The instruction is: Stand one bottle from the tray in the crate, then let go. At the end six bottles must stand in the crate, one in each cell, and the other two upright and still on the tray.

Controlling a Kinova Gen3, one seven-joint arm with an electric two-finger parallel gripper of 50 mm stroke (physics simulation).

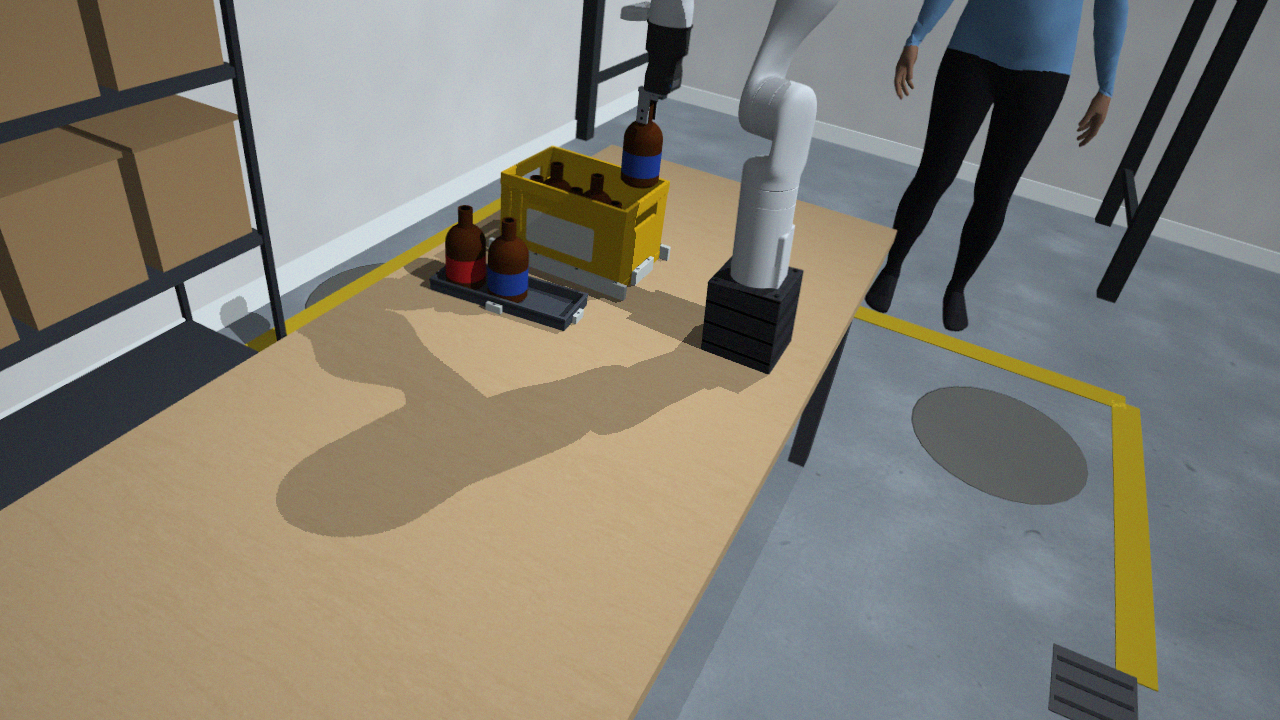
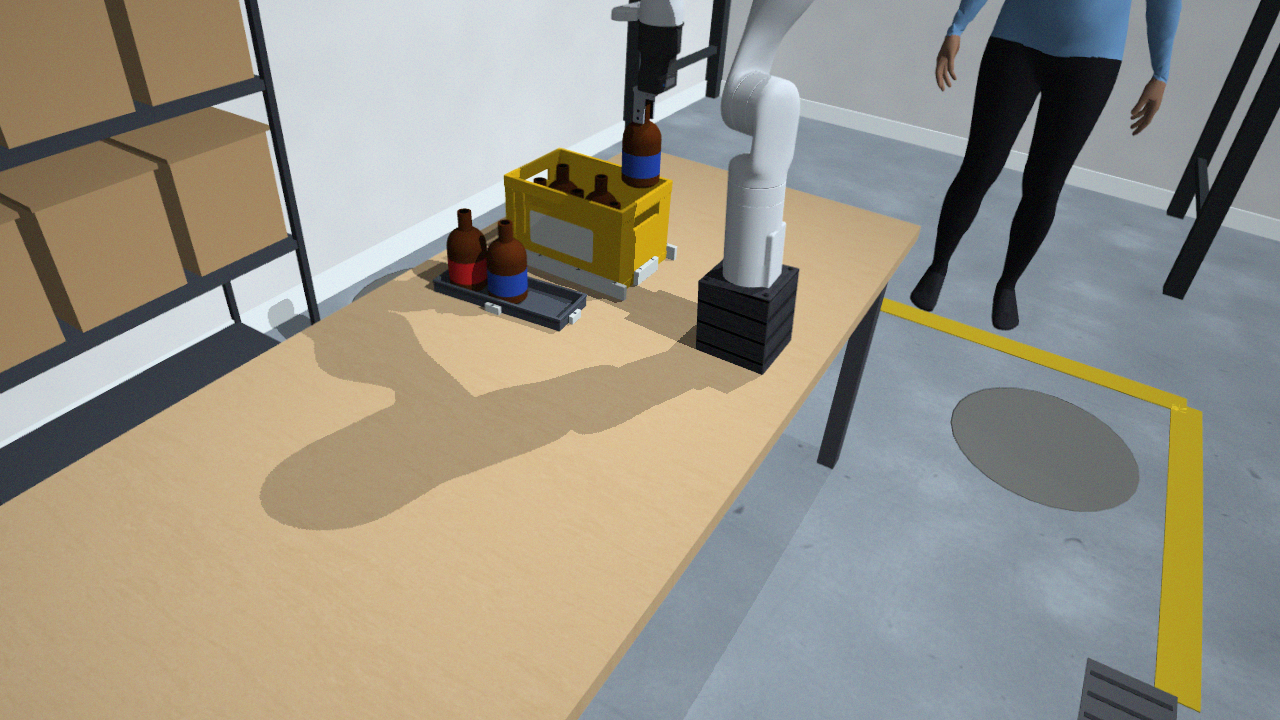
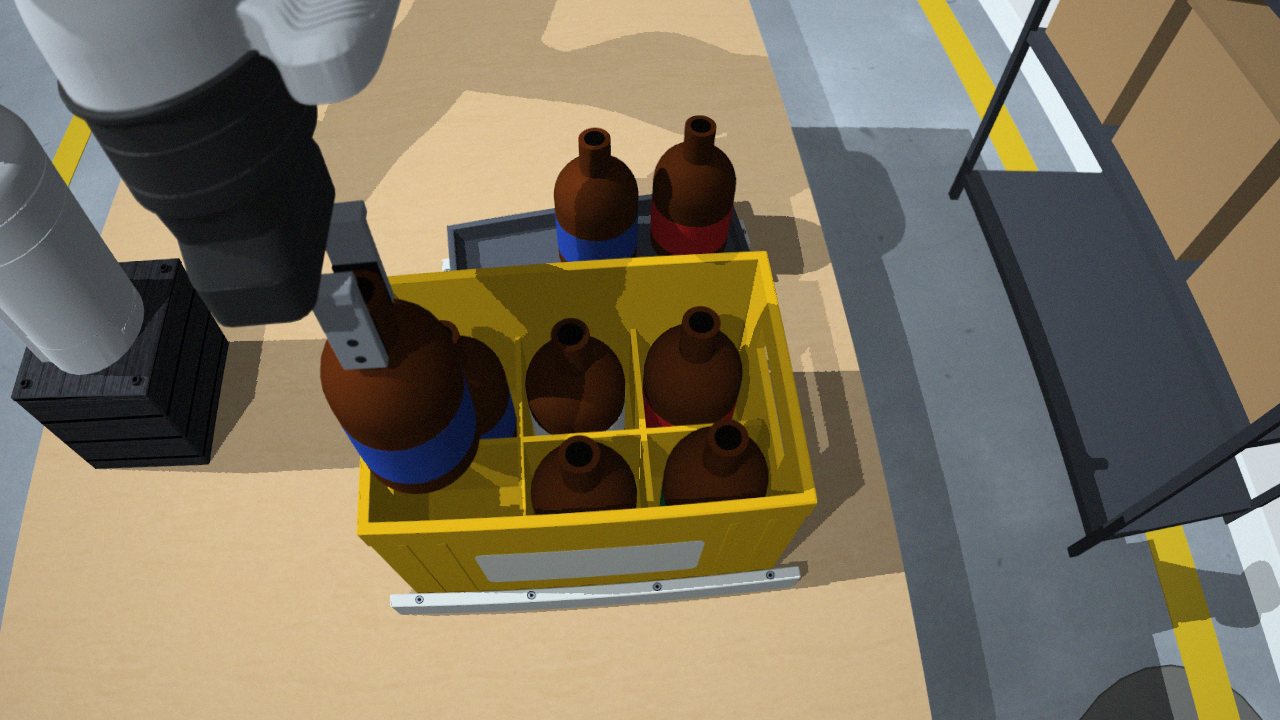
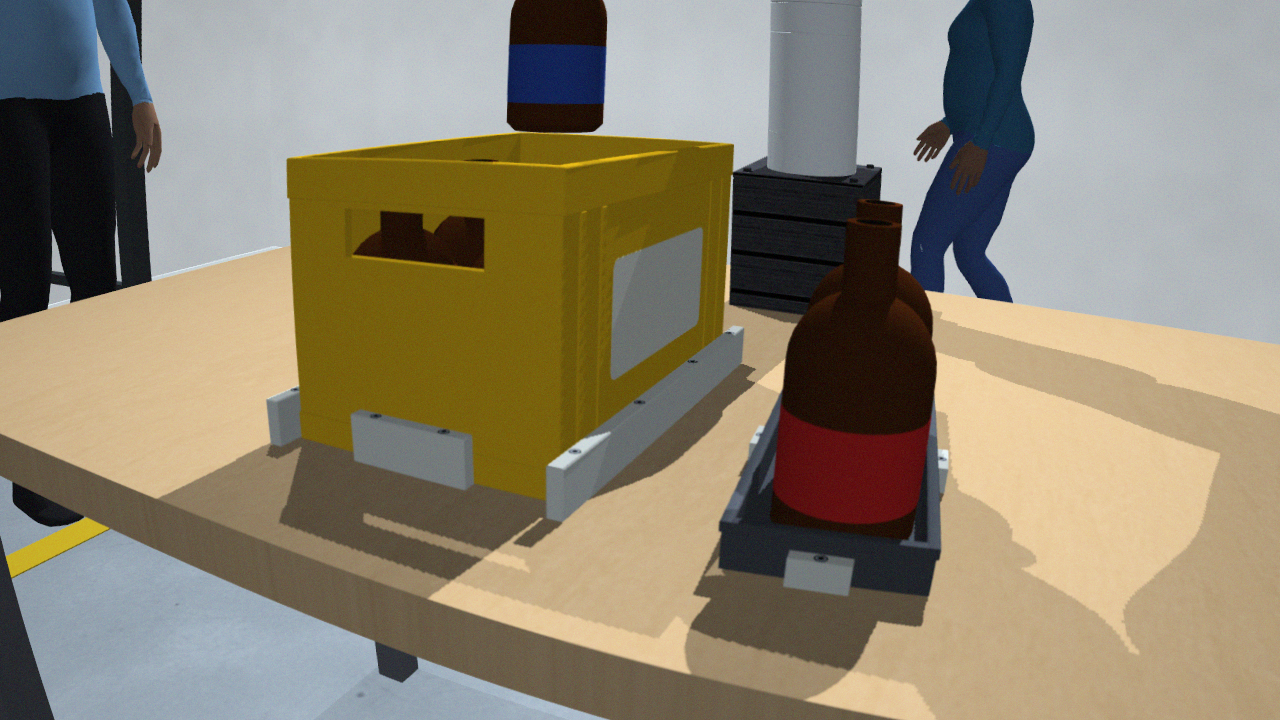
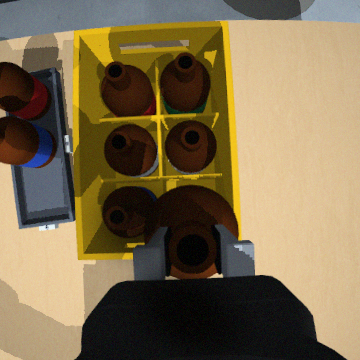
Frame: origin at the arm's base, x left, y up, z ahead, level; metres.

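Where they show: gripper, fingertip midpoint: [image 1: 646, 120] [image 2: 643, 120] [image 3: 369, 331] [image 5: 191, 241]; arm's base, origin of the base link: [image 1: 756, 275] [image 2: 749, 274] [image 3: 95, 325] [image 4: 811, 168].
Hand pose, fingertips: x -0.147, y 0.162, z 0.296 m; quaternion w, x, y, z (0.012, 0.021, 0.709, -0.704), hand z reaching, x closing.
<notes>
Each offset is from my fingertips to the top centre of the thing.
My gripper [image 1: 647, 107] [image 2: 641, 109] [image 3: 368, 308] [image 5: 191, 241] is shut on the neck of a brown blue-label bottle {dx -0.001, dy +0.032, dz +0.001 m} [image 1: 641, 165] [image 2: 641, 165] [image 3: 407, 411] [image 4: 556, 76] [image 5: 192, 205]. The bottle hangs upright over the open corner cell of the yellow crate {dx +0.031, dy -0.128, dz +0.097 m} [image 1: 644, 237] [image 3: 581, 519] [image 4: 429, 358] [image 5: 230, 100], its base near or slightly above rim height. Several brown bottles stand in the crate's other cells. A red-label bottle {dx +0.262, dy -0.143, dz +0.219 m} [image 1: 465, 246] [image 3: 693, 197] [image 4: 854, 402] and another blue-label bottle {dx +0.257, dy -0.143, dz +0.132 m} [image 1: 508, 259] [image 3: 597, 197] [image 5: 30, 145] stand upright on the dark tray {dx +0.254, dy -0.277, dz +0.131 m} [image 1: 559, 308] [image 3: 501, 250] [image 5: 45, 195].
White rails [image 3: 595, 592] [image 4: 640, 407] edge the crate's base. The black block [image 1: 751, 313] [image 3: 125, 394] under the arm stands near the crate. A shelf rack [image 1: 246, 152] with boxes is beside the table. A person [image 1: 1011, 35] stands beyond the table.
</notes>
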